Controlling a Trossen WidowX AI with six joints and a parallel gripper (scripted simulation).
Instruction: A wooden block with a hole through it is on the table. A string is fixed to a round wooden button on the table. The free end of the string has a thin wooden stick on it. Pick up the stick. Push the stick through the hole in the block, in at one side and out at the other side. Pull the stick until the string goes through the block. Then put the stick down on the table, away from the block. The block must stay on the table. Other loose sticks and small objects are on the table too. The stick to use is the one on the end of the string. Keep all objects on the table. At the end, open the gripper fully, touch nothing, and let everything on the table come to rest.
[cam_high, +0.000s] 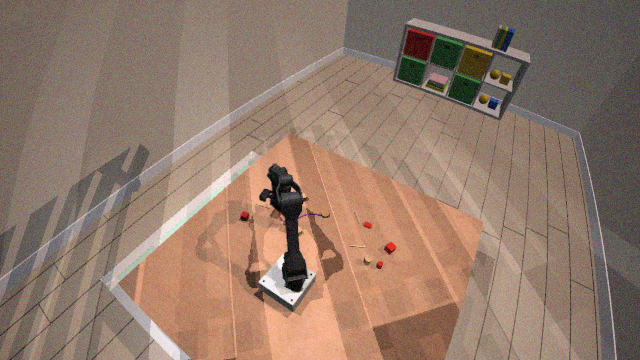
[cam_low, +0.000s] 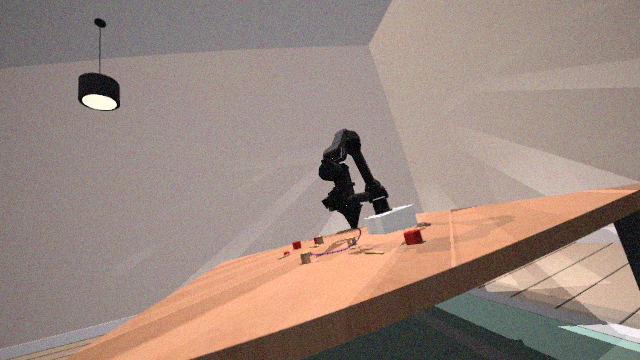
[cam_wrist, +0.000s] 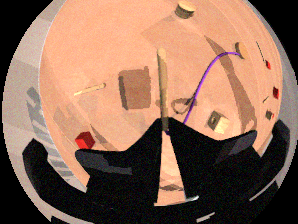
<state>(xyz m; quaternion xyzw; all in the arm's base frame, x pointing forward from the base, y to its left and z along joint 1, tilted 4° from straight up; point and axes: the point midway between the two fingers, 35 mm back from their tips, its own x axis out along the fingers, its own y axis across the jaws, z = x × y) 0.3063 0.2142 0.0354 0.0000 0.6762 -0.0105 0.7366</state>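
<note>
Right now my gripper tip is 11 cm to the left of the wooden block, 5 cm above it and 4 cm past it. Also, from my gripper tip: round button (19 cm to the right, 11 cm ahead, 6 cm below); red cube (17 cm to the left, 7 cm behind, 5 cm below).
</note>
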